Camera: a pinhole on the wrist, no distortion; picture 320 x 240 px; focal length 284.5 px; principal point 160.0 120.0 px. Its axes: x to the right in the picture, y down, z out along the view. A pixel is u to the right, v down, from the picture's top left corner.
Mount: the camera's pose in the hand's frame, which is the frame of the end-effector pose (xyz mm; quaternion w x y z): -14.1 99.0 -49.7 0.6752 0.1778 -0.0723 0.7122
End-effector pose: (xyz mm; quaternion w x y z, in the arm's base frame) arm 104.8 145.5 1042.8 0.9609 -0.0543 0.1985 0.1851
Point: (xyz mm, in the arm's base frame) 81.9 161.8 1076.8
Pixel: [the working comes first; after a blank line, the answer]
In the camera's frame: -44.6 29.7 93.9

25 210
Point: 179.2 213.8 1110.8
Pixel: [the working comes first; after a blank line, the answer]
In the camera's frame: -10.6 -46.3 173.8

143 44
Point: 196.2 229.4 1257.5
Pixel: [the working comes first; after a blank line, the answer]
In the camera's frame: 43.9 11.8 299.2

202 131
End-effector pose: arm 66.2 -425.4 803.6 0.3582 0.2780 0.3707 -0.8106
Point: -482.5 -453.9 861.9
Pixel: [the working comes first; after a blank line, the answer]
In the camera's frame: -441.1 -231.8 425.2

outside the picture
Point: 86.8 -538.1 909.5
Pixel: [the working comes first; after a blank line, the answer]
In the camera's frame: 1.8 63.8 202.0

163 210
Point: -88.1 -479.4 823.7
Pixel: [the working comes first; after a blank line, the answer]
In the camera's frame: -146.3 -75.4 210.1

outside the picture
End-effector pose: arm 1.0 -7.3 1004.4 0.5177 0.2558 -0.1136 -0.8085
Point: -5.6 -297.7 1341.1
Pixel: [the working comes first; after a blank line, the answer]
In the camera's frame: 285.2 -138.5 301.9

outside the picture
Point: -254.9 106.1 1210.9
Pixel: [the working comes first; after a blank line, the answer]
In the camera's frame: -114.5 130.4 402.5

79 212
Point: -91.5 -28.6 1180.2
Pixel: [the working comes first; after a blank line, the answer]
In the camera's frame: 9.4 28.8 260.8

170 151
